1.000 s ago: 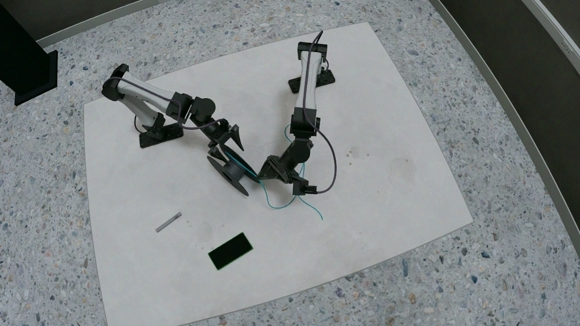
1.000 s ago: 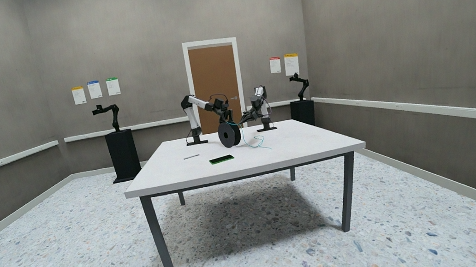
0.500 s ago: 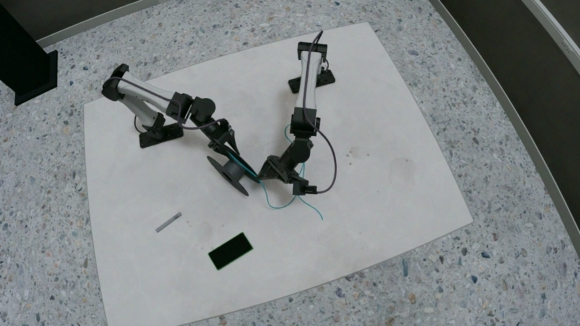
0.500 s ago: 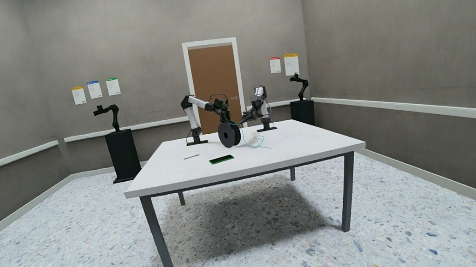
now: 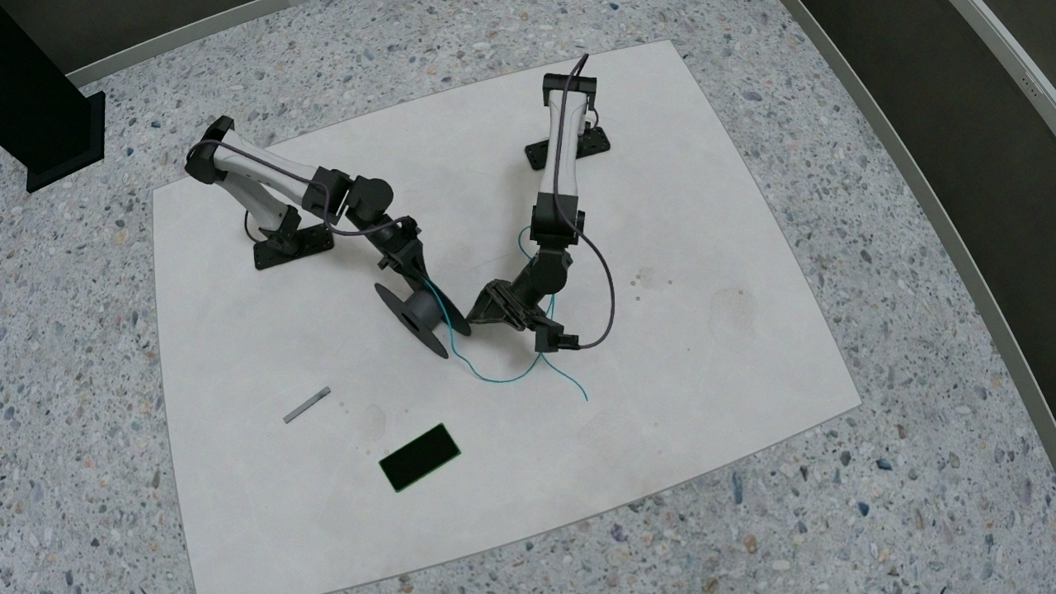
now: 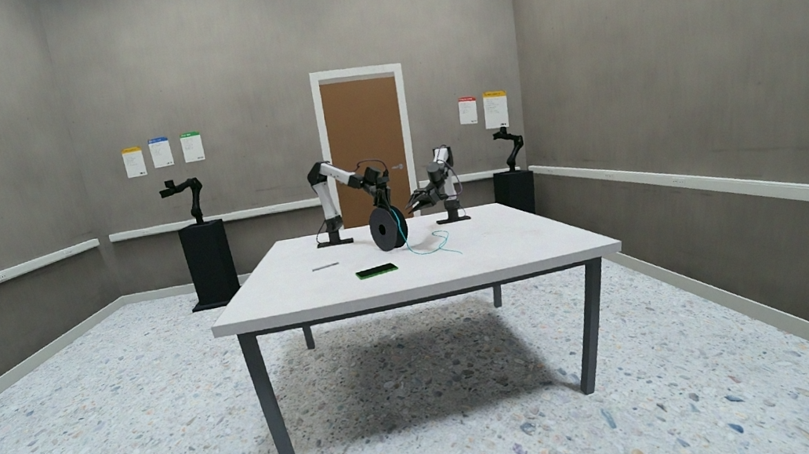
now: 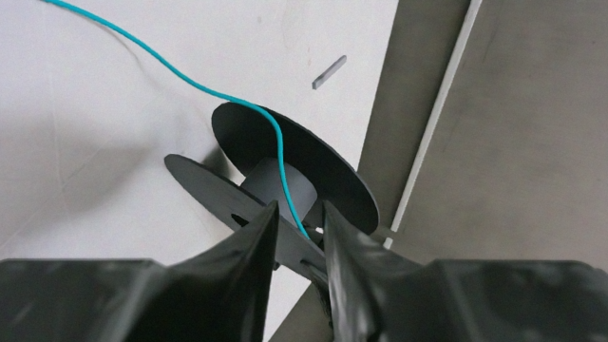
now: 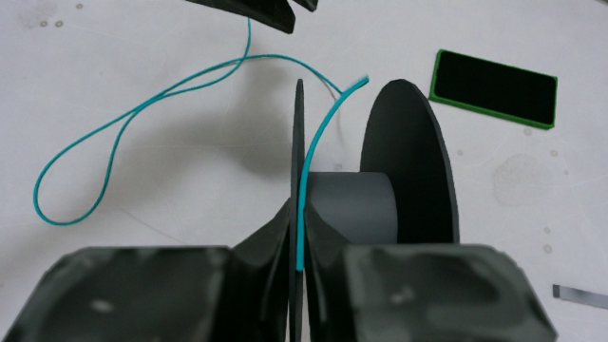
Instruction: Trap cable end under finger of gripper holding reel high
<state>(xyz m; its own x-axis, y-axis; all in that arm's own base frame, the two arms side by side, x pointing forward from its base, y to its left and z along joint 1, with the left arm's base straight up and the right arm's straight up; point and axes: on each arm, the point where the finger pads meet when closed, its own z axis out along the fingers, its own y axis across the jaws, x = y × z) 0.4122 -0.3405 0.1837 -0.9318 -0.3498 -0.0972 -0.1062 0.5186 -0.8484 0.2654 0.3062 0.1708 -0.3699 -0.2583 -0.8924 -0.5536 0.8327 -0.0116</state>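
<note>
Now: left hand 9 cm past the black reel, 9 cm to the left of it and 8 cm above it. Also, from my left hand: grey bar 2 cm behind, 39 cm to the right, 18 cm below.
Right now the black reel is 7 cm below my right hand, 3 cm to the right of it and 2 cm ahead of it. Also, from my right hand: grey bar 34 cm to the right, 17 cm below, 8 cm ahead.
</note>
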